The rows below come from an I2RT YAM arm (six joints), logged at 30 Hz.
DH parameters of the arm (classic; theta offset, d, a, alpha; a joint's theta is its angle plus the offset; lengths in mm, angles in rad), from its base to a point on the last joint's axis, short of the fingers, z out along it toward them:
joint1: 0 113.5 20 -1.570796
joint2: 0 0 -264 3.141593
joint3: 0.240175 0 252.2 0
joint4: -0.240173 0 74 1.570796
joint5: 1.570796 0 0 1.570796
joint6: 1.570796 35.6 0 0
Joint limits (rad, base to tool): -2.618..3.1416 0..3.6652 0..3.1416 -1.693..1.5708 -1.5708..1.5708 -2.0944..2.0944
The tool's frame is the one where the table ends.
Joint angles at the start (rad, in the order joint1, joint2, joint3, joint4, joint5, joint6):
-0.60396 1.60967 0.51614 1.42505 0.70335 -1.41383
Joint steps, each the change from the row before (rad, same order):
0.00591 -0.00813 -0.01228 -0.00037 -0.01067 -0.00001
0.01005 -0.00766 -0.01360 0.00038 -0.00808 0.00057
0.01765 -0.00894 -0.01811 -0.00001 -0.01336 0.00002
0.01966 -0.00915 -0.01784 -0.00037 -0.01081 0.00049
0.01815 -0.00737 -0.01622 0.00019 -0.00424 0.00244
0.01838 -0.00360 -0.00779 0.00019 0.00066 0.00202
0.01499 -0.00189 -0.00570 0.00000 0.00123 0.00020
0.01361 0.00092 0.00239 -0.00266 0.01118 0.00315
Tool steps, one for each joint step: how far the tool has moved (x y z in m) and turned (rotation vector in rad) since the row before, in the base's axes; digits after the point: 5 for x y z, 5 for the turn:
-0.00086 0.00302 -0.00097 -0.00029 0.00569 0.01600
-0.00040 0.00402 -0.00140 0.00112 0.00552 0.01785
0.00031 0.00624 -0.00225 0.00155 0.00994 0.03035
0.00042 0.00662 -0.00219 0.00219 0.00896 0.03008
0.00015 0.00593 -0.00223 0.00421 0.00583 0.02277
0.00142 0.00500 -0.00106 0.00287 0.00154 0.01821
0.00124 0.00396 -0.00098 0.00223 0.00298 0.01386
0.00216 0.00270 0.00005 0.00452 -0.00328 0.00358

